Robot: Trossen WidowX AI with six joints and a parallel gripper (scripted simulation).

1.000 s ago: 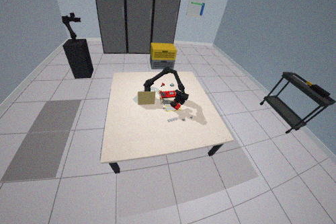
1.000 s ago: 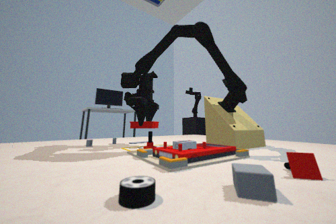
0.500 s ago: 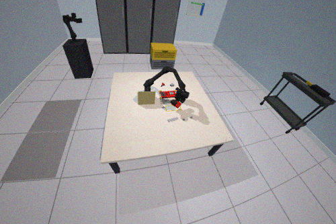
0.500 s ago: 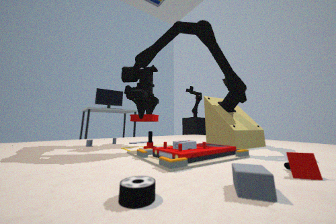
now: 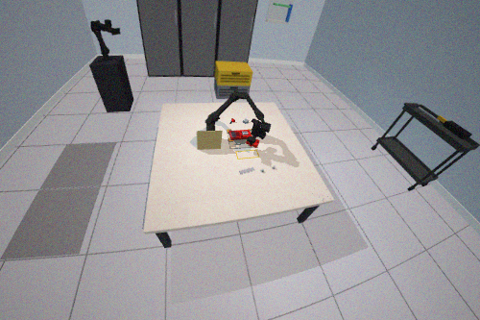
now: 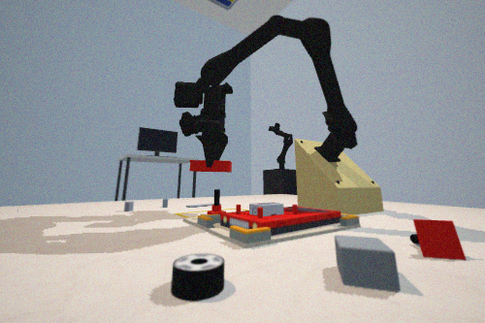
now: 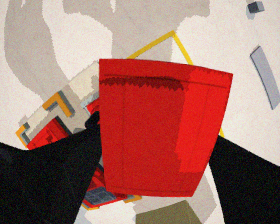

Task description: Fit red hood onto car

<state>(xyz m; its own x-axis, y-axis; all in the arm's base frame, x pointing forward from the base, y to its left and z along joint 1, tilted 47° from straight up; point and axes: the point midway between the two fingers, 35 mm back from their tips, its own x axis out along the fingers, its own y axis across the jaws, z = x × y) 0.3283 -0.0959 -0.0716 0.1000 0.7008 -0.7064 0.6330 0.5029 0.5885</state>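
Right now my gripper tip is 20 cm to the right of the grey engine block and 9 cm above it. The rest, counted from my gripper tip: jig 17 cm to the left, 10 cm below, 2 cm behind; red hood 1 cm above; black wheel 32 cm to the left, 19 cm ahead, 10 cm below.
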